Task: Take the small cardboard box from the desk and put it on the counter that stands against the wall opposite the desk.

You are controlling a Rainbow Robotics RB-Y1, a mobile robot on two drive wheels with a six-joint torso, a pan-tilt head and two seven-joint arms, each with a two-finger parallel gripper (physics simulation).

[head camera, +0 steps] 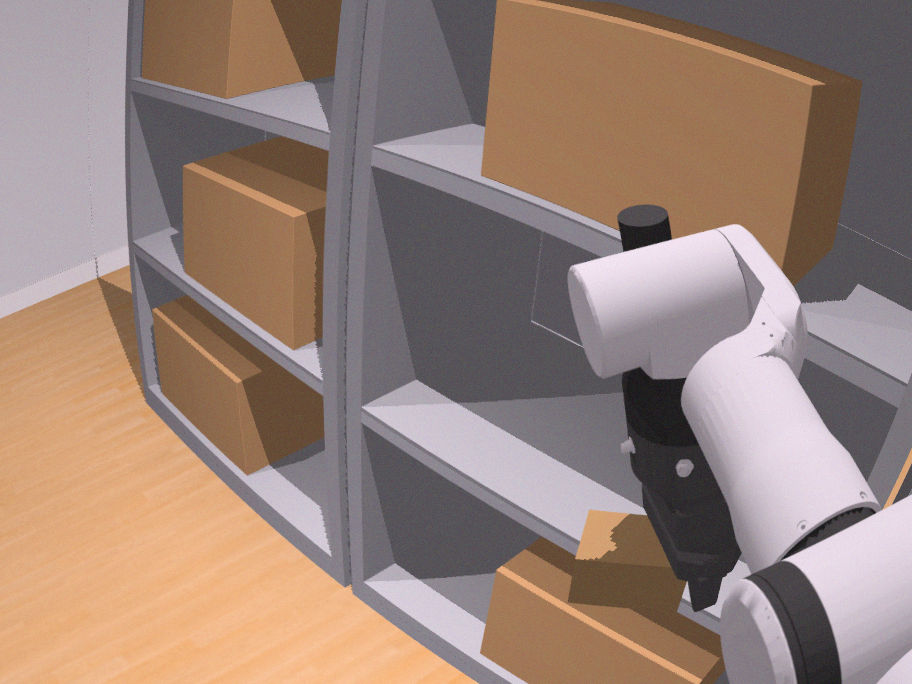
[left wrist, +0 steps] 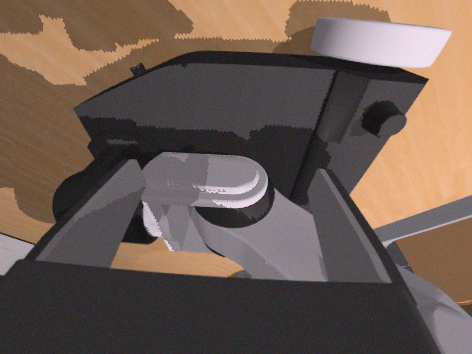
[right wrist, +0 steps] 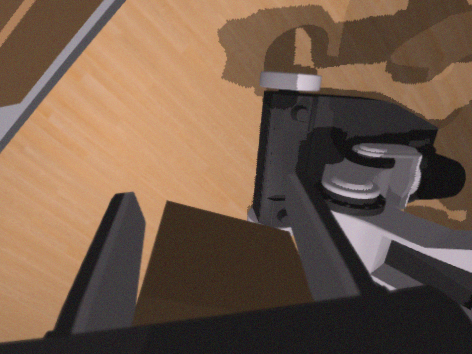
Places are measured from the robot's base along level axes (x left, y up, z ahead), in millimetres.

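Pixels of known places: left gripper, between the fingertips: (left wrist: 226,175); right gripper, between the fingertips: (head camera: 691,577) (right wrist: 213,198).
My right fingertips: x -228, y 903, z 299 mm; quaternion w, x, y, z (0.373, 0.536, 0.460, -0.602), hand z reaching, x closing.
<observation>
Ahead of a thing's pixels: the offset from my right fingertips to its middle. Level surfaces: height alone.
The small cardboard box {dx +55, dy +19, dz +5 mm} (head camera: 626,563) (right wrist: 220,265) is held between the fingers of my right gripper (head camera: 696,585) (right wrist: 213,198), which is shut on it. In the head view it hangs in the air in front of a shelf unit, overlapping a larger carton on the bottom shelf; its far side is hidden behind the gripper. In the right wrist view its dark face shows between the two fingers, above the floor. My left gripper (left wrist: 226,175) is open and empty, with its fingers wide apart over the robot's own base. The desk and the counter do not show in the head view.
A grey shelf unit (head camera: 358,353) stands close ahead, with a big carton {dx -98, dy +222, dz +586 mm} (head camera: 648,117) and a lower carton {dx -184, dy -692, dz +506 mm} (head camera: 574,625). Another shelf unit (head camera: 335,456) at the left holds cartons. A shelf edge (right wrist: 65,62) crosses the right wrist view's top left. Wooden floor {dy -903 mm} (head camera: 147,552) lies at the left.
</observation>
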